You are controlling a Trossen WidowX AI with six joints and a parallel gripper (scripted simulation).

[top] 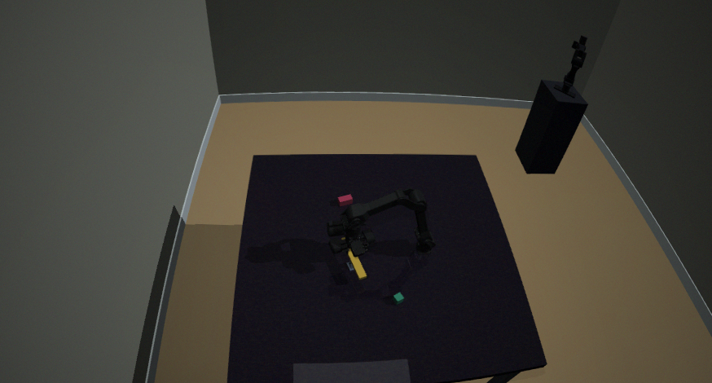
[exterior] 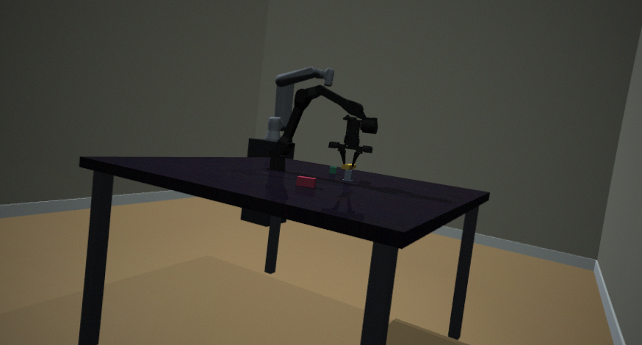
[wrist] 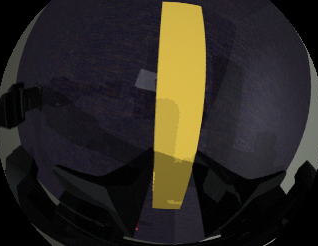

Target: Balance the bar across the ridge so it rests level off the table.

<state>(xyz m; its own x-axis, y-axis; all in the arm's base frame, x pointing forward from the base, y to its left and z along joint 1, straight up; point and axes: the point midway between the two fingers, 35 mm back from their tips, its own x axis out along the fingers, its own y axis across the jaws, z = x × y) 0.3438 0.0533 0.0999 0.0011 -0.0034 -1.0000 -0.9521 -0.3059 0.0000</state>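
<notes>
The yellow bar is 1 cm behind my gripper tip and 3 cm to the left of it. From my gripper tip the other things lie so: green cube: 19 cm behind, 21 cm to the left, 5 cm below; red block: 1 cm ahead, 34 cm to the right, 5 cm below.
</notes>
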